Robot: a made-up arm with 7 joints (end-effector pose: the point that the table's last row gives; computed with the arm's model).
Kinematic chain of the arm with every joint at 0, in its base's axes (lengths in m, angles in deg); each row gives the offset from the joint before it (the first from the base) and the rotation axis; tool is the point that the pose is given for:
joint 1: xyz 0 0.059 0 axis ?
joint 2: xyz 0 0.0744 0 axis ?
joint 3: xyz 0 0 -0.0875 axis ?
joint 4: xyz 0 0 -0.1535 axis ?
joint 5: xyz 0 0 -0.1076 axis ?
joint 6: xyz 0 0 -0.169 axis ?
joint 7: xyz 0 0 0 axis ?
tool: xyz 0 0 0
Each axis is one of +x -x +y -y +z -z.
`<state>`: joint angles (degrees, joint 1 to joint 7).
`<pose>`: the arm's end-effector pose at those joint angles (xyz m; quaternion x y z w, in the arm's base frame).
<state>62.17 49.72 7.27 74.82 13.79 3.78 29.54</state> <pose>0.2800 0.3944 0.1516 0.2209 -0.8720 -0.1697 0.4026</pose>
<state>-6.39 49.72 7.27 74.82 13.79 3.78 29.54</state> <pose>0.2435 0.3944 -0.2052 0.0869 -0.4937 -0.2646 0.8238</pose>
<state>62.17 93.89 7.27 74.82 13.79 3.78 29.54</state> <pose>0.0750 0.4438 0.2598 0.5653 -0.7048 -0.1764 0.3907</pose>
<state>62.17 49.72 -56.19 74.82 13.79 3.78 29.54</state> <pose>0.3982 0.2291 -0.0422 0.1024 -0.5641 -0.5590 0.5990</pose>
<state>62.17 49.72 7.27 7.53 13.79 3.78 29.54</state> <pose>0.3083 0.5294 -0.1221 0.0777 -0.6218 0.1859 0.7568</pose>
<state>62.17 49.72 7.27 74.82 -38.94 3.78 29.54</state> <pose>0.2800 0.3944 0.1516 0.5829 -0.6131 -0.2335 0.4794</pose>
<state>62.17 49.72 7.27 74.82 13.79 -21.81 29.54</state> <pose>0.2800 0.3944 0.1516 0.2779 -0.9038 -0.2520 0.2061</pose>
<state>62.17 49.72 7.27 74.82 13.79 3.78 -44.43</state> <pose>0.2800 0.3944 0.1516 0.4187 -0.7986 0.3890 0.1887</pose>
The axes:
joint 1: -y
joint 2: +x
joint 3: +z
joint 4: -y
joint 5: +z
joint 6: +y
joint 7: -x

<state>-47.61 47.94 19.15 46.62 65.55 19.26 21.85</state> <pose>-0.0490 0.4976 -0.3019 0.0582 -0.1790 0.3445 0.9197</pose>
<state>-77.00 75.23 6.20 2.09 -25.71 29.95 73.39</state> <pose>-0.1252 0.6340 -0.0392 0.1652 0.7675 0.1049 0.6105</pose>
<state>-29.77 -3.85 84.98 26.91 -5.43 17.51 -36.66</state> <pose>-0.2362 0.2251 -0.4350 0.4305 0.3536 0.5242 0.6440</pose>
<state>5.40 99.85 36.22 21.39 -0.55 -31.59 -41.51</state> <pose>0.0675 0.6144 0.1510 0.8474 -0.5103 0.0723 0.1276</pose>
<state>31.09 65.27 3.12 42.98 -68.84 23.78 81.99</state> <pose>0.2522 0.5404 -0.0536 0.2514 0.1494 -0.1902 0.9372</pose>
